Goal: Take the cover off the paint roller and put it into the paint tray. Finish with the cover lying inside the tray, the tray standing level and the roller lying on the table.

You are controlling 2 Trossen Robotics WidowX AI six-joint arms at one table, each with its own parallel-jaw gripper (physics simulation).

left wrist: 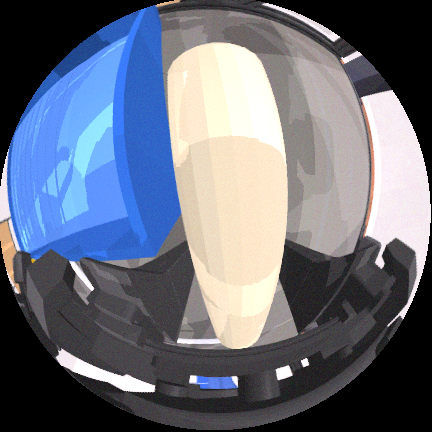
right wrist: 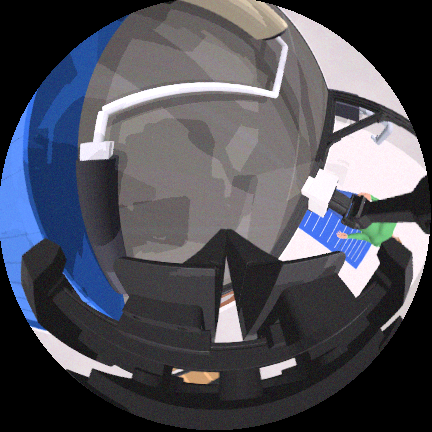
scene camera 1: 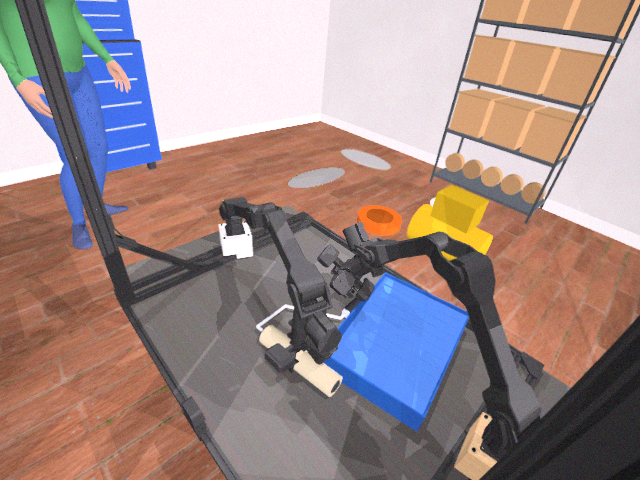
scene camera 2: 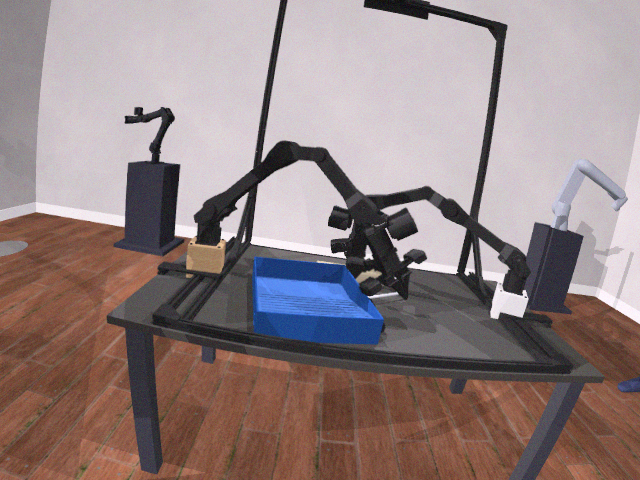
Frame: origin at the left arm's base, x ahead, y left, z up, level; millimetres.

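Where they show: left gripper, between the fingertips: (left wrist: 233, 240) (scene camera 1: 299, 365); right gripper, between the fingertips: (right wrist: 225, 234) (scene camera 2: 406, 298); left arm's base, origin of its link: (right wrist: 330, 198) (scene camera 1: 234, 230) (scene camera 2: 512, 290); right arm's base, origin of its link: (scene camera 1: 500, 446) (scene camera 2: 207, 242).
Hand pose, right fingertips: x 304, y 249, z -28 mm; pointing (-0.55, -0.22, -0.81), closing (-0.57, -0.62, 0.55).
Observation:
Things, the pixels of their centre, and the offset from my right fingertips. "*": a spot on its surface instead.
- cream cover, middle of its body: (left wrist: 237, 261) (scene camera 1: 299, 358) (scene camera 2: 351, 273) dx +215, dy -174, dz -30 mm
- dark handle, a spot on its surface: (right wrist: 97, 200) * dx +86, dy +28, dz -24 mm
- blue tray, middle of its body: (scene camera 2: 307, 295) (scene camera 1: 398, 338) dx +235, dy +104, dz -27 mm
The cream cover (scene camera 1: 323, 377) (scene camera 2: 368, 275) (left wrist: 230, 200) (right wrist: 240, 15) is on the roller, beside the tray. My left gripper (scene camera 1: 298, 353) (left wrist: 233, 240) is shut on the cover around its middle; the right arm partly hides it in scene camera 2. The roller's white wire frame (scene camera 1: 271, 316) (scene camera 2: 385, 297) (right wrist: 190, 89) leads from the cover's end to the dark handle (right wrist: 97, 200), which lies along the tray's side. My right gripper (scene camera 1: 342, 285) (scene camera 2: 404, 294) (right wrist: 225, 234) is shut and empty, above the table near the wire frame. The blue tray (scene camera 1: 382, 397) (scene camera 2: 320, 328) (left wrist: 145, 140) stands level.
Both forearms come close together over the tray's side. Black rails run along the table edges. The white left arm base (scene camera 1: 236, 241) (scene camera 2: 509, 302) and the wooden right arm base (scene camera 1: 475, 449) (scene camera 2: 205, 255) stand at opposite sides of the table.

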